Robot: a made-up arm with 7 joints.
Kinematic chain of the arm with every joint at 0, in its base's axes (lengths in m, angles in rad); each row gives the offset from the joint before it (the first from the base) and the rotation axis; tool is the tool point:
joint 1: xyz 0 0 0.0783 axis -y
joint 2: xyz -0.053 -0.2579 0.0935 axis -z
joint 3: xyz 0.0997 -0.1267 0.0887 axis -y
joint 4: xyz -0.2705 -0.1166 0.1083 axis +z
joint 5: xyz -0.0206 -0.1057 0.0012 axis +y
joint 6: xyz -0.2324 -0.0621 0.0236 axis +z
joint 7: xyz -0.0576 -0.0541 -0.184 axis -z
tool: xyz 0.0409 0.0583 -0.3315
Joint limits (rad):
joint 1: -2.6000..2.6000
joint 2: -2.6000..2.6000
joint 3: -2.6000..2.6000
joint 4: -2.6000..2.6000
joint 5: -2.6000..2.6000
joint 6: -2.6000..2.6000
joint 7: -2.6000..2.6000
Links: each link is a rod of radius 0.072 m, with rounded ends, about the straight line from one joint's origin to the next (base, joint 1, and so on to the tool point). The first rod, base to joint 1, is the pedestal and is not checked.
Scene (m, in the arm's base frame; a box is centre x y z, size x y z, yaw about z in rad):
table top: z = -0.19
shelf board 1: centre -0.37 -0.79 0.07 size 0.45 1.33 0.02 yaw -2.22
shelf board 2: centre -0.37 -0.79 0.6 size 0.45 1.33 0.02 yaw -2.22
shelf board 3: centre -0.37 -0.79 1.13 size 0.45 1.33 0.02 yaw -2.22
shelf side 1: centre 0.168 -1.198 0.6 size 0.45 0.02 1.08 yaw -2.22
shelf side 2: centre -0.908 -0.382 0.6 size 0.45 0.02 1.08 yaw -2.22
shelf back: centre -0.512 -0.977 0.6 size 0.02 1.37 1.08 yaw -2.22
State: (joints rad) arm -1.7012 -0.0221 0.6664 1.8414 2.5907 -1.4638 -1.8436
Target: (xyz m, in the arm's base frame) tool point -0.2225 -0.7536 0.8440
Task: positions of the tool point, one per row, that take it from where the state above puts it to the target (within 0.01 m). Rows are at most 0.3 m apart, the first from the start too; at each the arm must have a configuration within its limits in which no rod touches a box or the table.
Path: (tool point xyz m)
1: 0.5157 -0.6089 0.6771
2: 0.3210 -0.6739 0.8006
3: 0.0665 -0.7251 0.8666
4: -0.2225 -0.7536 0.8440

